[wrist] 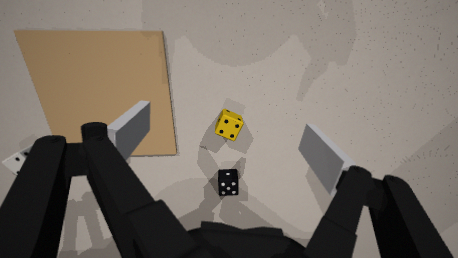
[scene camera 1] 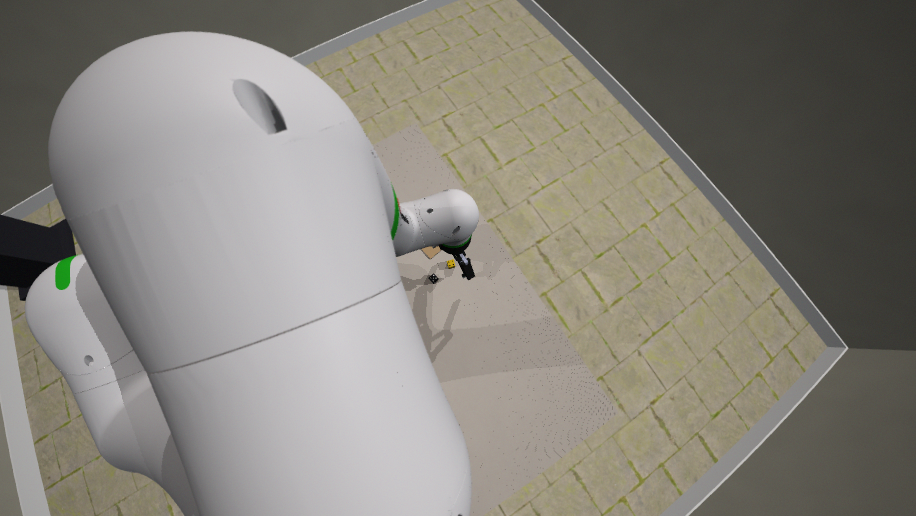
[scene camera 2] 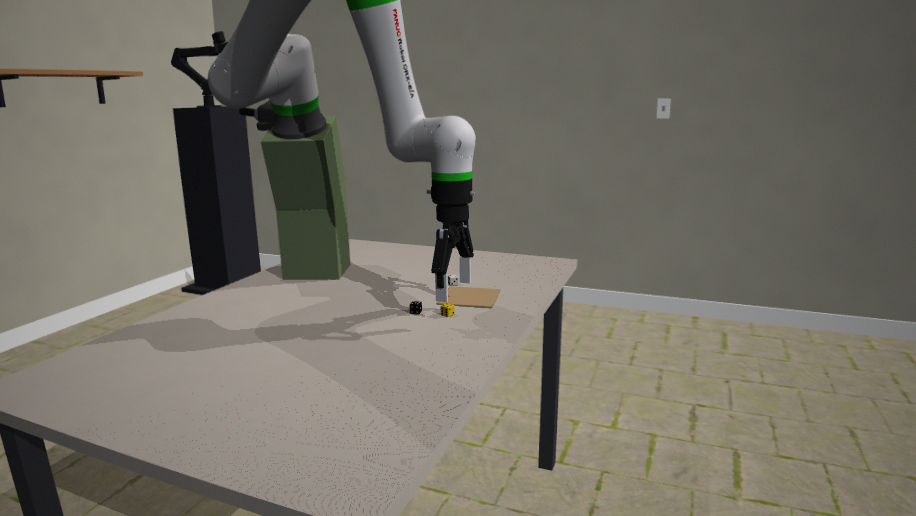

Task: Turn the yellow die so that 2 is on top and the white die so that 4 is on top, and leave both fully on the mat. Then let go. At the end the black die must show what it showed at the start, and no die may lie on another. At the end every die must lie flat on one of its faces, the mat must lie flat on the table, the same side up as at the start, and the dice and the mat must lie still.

Note:
I see my gripper and a tan mat.
My gripper also shows in the wrist view.

